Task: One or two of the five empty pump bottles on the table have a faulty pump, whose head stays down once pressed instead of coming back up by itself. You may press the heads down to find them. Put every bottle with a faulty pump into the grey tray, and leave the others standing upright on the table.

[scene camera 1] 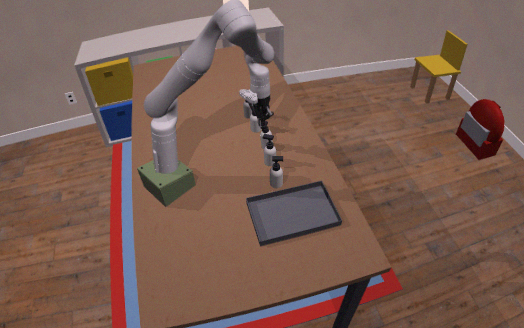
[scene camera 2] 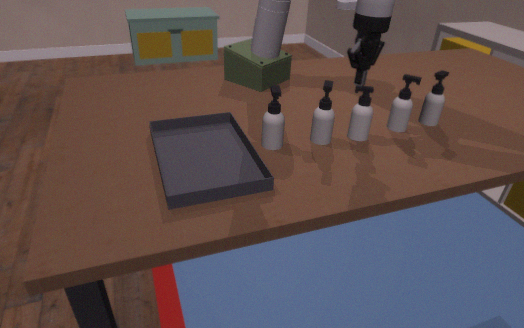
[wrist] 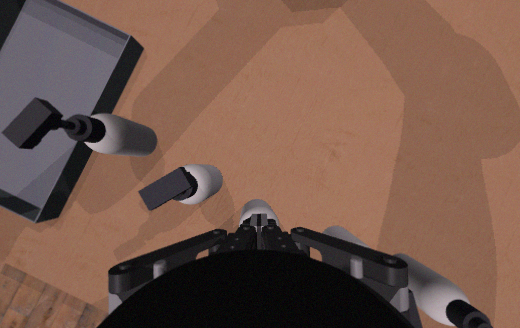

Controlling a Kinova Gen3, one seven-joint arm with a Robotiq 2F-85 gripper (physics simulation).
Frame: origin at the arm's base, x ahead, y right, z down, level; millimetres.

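Seen in the pictures: gripper, fingertip midpoint: (scene camera 1: pixel 261 125) (scene camera 2: pixel 359 85) (wrist: pixel 259 224); arm's base at its link origin: (scene camera 1: pixel 166 166) (scene camera 2: pixel 264 52).
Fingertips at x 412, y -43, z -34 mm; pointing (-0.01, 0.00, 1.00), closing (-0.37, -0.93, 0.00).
Observation:
Pixels of each thing's top centre, then the offset from my fingertips to it. Level surfaces: height alone.
- middle bottle at its top centre: (wrist: pixel 258 249) (scene camera 2: pixel 367 87) (scene camera 1: pixel 265 123) dx +20, dy -7, dz -1 mm
- grey tray at its top centre: (scene camera 2: pixel 204 146) (wrist: pixel 20 97) (scene camera 1: pixel 293 209) dx -21, dy +372, dz +97 mm
- brown table at its surface level: dz +127 mm
My gripper (scene camera 1: pixel 265 129) (scene camera 2: pixel 360 81) (wrist: pixel 259 224) is shut and empty. Its fingertips are at the pump head of the middle bottle (scene camera 2: pixel 360 121) (wrist: pixel 257 207), whose head sits low, close to its collar; whether they touch cannot be told. The bottle nearest the tray (scene camera 1: pixel 276 177) (scene camera 2: pixel 273 131) (wrist: pixel 127 137) and the one beside it (scene camera 1: pixel 269 155) (scene camera 2: pixel 322 125) (wrist: pixel 209 182) stand upright with raised heads. The two far bottles (scene camera 2: pixel 400 115) (scene camera 2: pixel 431 108) also stand with raised heads; the gripper partly hides them in the wrist view. The grey tray (scene camera 1: pixel 300 233) (scene camera 2: pixel 220 193) (wrist: pixel 120 75) is empty.
The bottles stand in a row on the brown table (scene camera 1: pixel 200 270) (scene camera 2: pixel 115 225), close together. The green arm base (scene camera 1: pixel 165 185) (scene camera 2: pixel 257 70) is at the table's other side. A white shelf (scene camera 1: pixel 180 37) stands behind the table's far end.

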